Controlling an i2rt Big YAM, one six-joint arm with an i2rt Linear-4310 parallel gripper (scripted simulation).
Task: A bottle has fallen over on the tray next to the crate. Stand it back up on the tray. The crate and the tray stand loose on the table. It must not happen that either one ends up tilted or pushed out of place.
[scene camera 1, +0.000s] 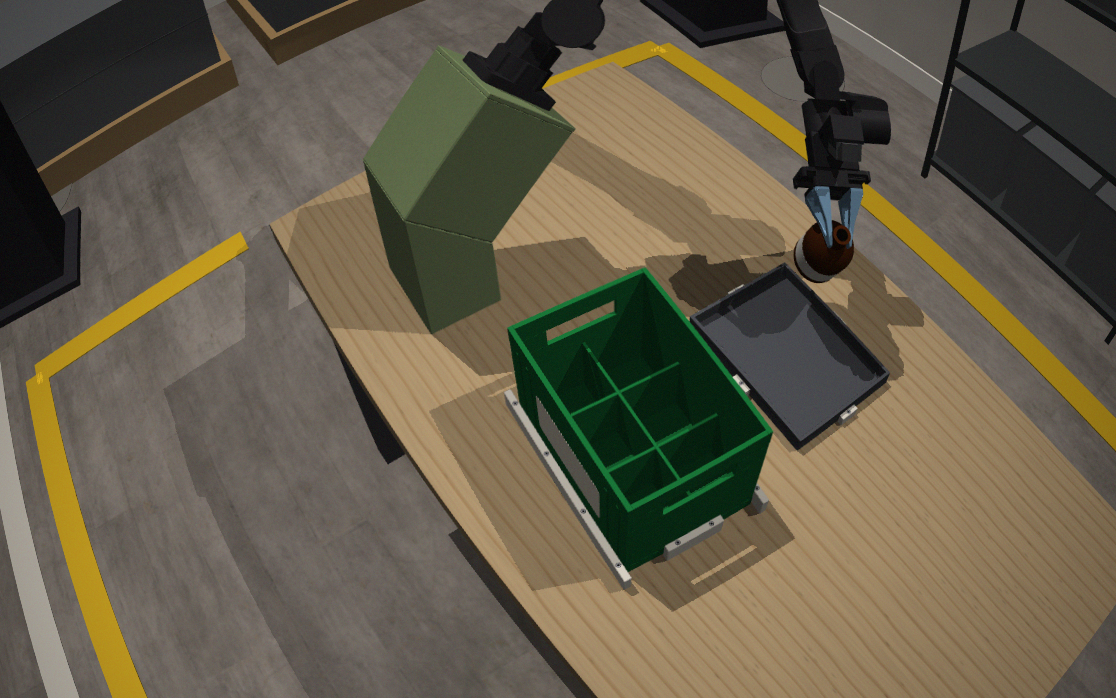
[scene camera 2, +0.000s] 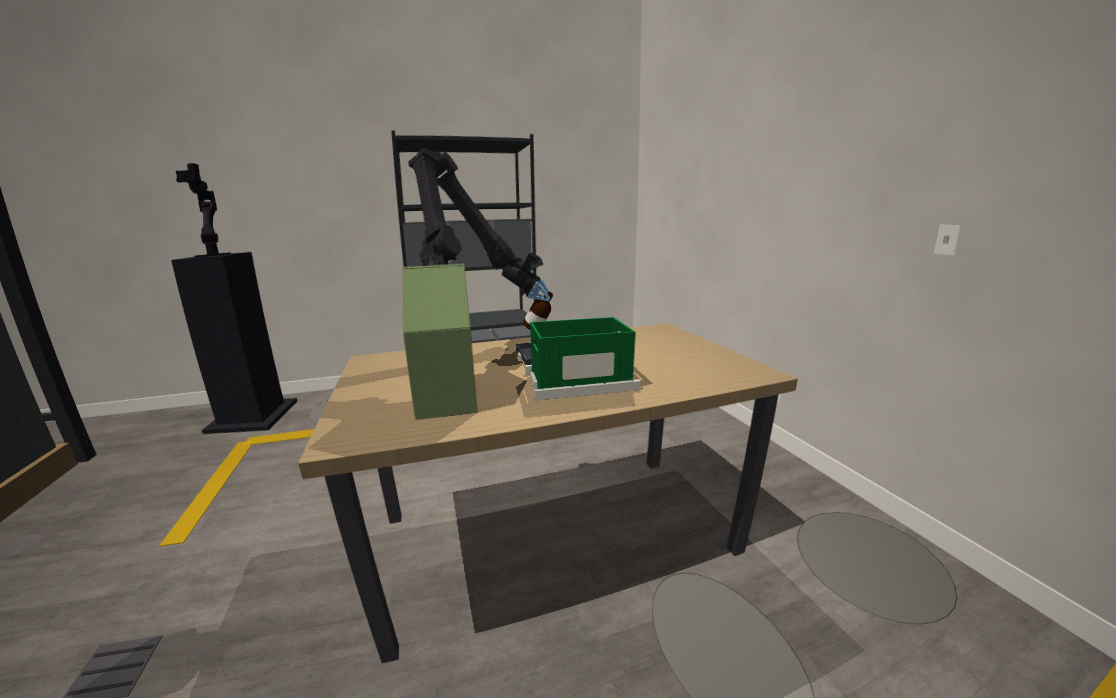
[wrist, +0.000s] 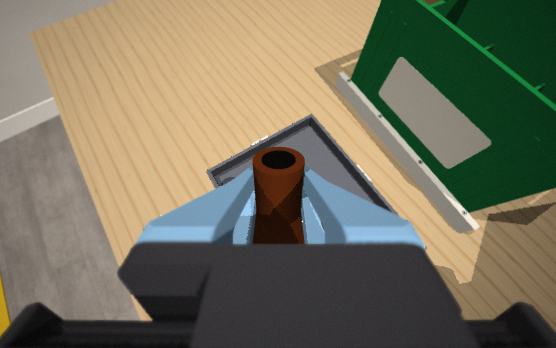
Labels:
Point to a brown bottle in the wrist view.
278, 172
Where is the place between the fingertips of my gripper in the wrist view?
At 278, 174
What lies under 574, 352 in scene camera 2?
A green crate.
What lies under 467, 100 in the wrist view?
A green crate.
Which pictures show the green crate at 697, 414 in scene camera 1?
Scene camera 1, scene camera 2 and the wrist view: all of them.

